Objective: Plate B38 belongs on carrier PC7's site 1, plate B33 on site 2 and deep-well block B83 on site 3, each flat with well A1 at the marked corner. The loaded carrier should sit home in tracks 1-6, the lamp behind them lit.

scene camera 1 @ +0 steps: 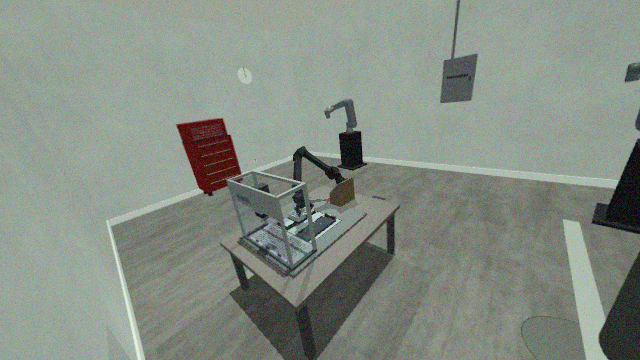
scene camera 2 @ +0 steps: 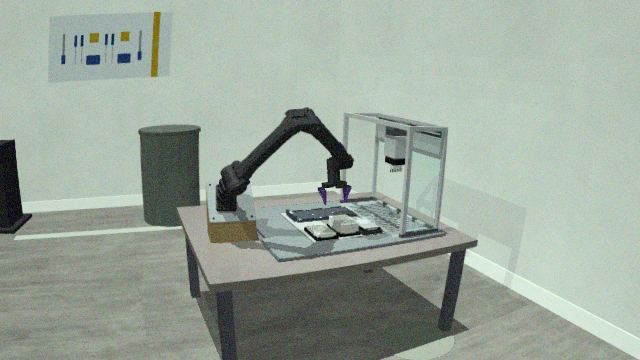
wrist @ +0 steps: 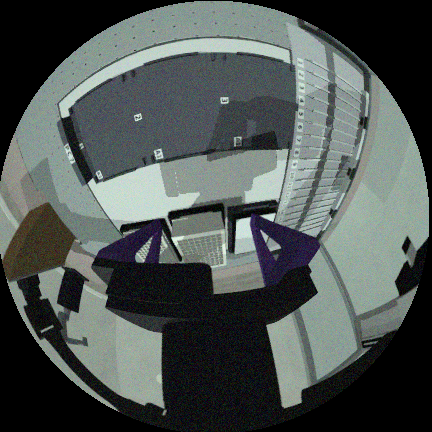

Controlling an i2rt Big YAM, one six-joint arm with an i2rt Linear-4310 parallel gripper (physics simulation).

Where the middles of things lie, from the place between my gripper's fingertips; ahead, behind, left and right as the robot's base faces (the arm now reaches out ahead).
Labels:
The dark carrier plate point(wrist: 188, 104) is 110 mm to the left of my hand, 70 mm below it and 30 mm behind it. Round my hand: clear enclosure point(scene camera 2: 427, 153) (290 mm ahead, 150 mm above, 40 mm to the left).

